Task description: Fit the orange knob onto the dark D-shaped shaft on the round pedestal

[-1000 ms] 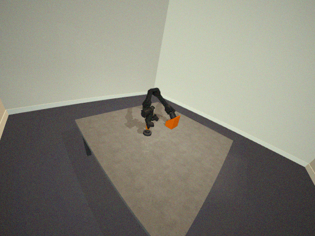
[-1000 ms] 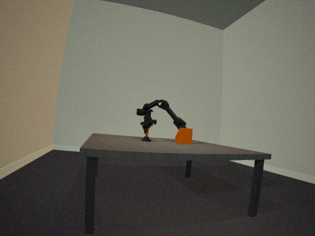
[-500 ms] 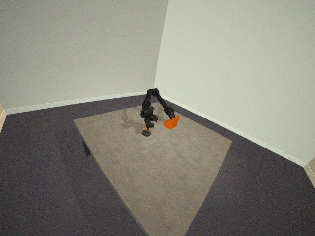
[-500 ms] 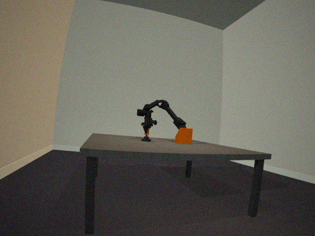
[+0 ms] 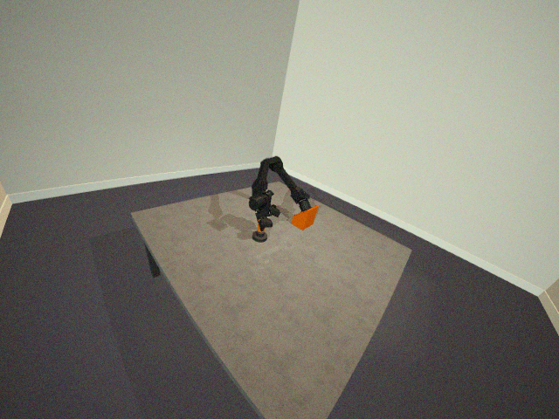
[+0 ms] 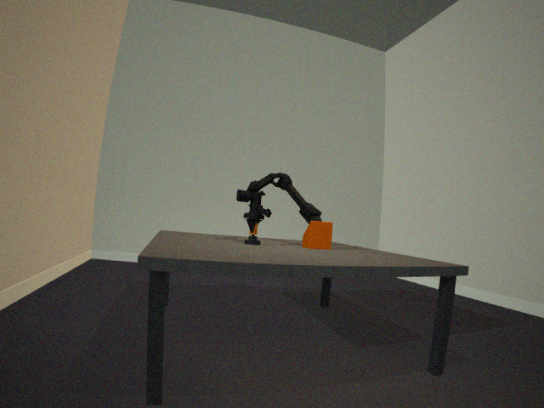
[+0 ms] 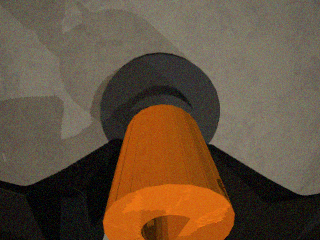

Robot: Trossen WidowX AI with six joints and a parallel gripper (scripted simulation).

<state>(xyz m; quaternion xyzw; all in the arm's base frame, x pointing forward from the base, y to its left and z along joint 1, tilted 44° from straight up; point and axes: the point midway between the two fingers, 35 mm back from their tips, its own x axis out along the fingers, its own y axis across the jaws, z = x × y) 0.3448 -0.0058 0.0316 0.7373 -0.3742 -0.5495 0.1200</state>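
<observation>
Now: gripper tip 30 mm above the pedestal. Round my gripper tip: orange knob (20 mm above).
</observation>
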